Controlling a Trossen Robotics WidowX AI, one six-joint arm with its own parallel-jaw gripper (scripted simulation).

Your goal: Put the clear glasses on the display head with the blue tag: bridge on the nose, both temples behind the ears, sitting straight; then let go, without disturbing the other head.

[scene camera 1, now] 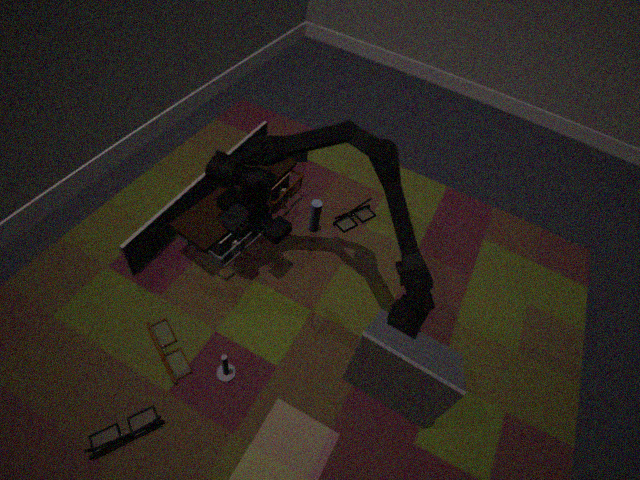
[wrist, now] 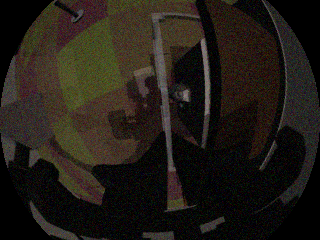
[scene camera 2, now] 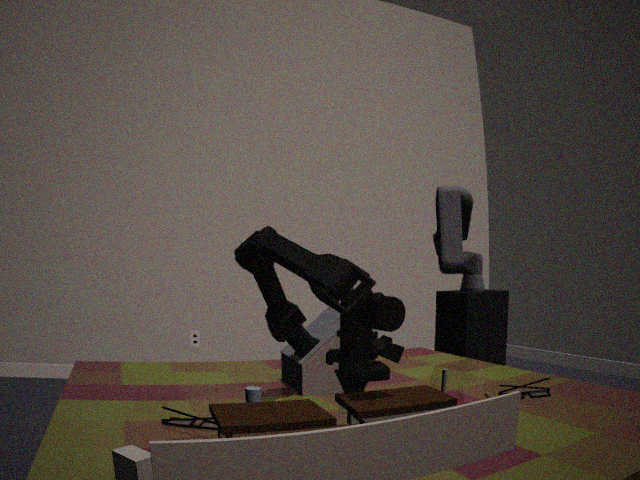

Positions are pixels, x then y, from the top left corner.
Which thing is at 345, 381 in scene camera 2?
The gripper.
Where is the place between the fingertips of the gripper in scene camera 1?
At 253, 237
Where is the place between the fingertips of the gripper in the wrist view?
166, 134
